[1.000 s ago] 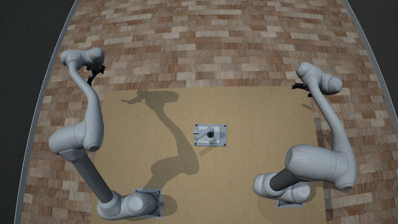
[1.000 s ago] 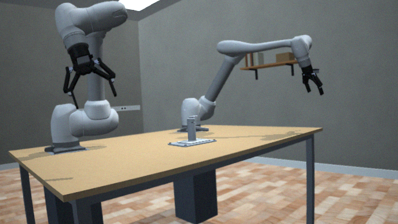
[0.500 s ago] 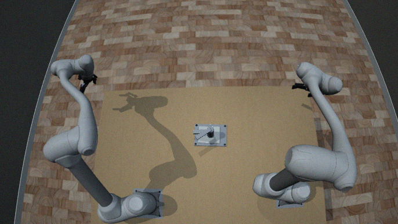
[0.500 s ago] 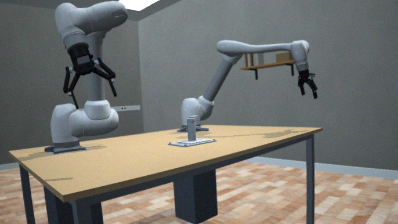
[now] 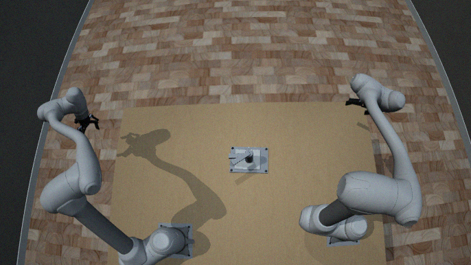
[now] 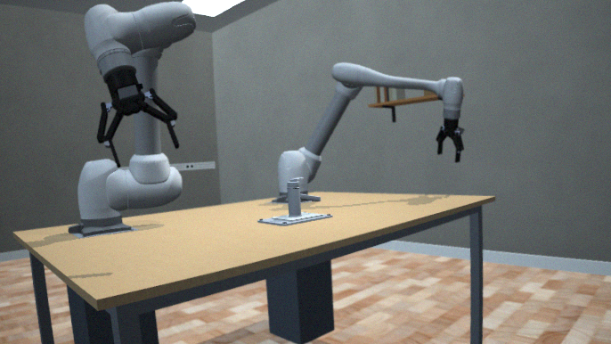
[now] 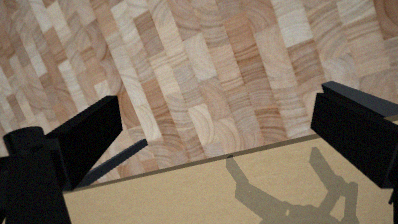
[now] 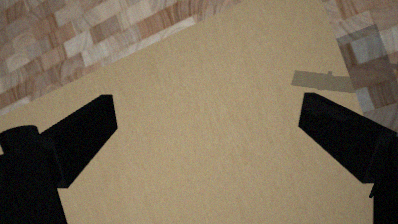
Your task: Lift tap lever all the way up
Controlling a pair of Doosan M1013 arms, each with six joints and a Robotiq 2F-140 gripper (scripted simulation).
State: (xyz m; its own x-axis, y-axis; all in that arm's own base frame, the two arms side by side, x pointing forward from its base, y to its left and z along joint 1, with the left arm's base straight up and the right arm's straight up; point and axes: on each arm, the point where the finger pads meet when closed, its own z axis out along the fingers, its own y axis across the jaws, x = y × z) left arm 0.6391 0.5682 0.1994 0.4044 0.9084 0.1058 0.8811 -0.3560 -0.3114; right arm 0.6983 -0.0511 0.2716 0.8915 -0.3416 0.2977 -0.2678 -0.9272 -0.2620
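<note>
Right now the flat lever is 220 mm behind my right hand, 730 mm to the left of it and 120 mm below it. The rest, counted from my right hand: grey tap (200 mm behind, 700 mm to the left, 160 mm below); then base plate (190 mm behind, 680 mm to the left, 260 mm below).
</note>
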